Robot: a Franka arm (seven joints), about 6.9 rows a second.
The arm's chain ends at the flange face. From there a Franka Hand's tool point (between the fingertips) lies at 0.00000 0.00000 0.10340 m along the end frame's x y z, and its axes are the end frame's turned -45 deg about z.
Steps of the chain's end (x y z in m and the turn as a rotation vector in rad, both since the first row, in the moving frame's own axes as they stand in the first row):
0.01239 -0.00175 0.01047 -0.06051 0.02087 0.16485
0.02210 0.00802 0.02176 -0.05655 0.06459 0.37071
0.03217 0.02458 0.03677 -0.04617 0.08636 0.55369
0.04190 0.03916 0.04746 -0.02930 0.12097 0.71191
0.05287 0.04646 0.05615 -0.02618 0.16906 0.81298
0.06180 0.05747 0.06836 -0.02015 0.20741 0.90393
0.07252 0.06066 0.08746 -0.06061 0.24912 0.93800
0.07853 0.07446 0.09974 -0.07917 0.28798 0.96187
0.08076 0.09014 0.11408 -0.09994 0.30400 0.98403
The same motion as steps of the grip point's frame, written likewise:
0.00663 0.01320 0.01026 -0.05754 -0.02803 0.16485
0.00891 0.03005 0.02138 -0.08566 0.00569 0.37071
0.00554 0.05011 0.03629 -0.09371 0.02842 0.55369
0.00433 0.06966 0.04669 -0.10626 0.06482 0.71191
0.00834 0.08693 0.05472 -0.13806 0.10103 0.81298
0.00788 0.10445 0.06627 -0.16091 0.13241 0.90393
0.01029 0.11939 0.08432 -0.21901 0.13330 0.93800
0.00384 0.13745 0.09551 -0.25961 0.14765 0.96187
-0.00752 0.15209 0.10924 -0.28563 0.14429 0.98403

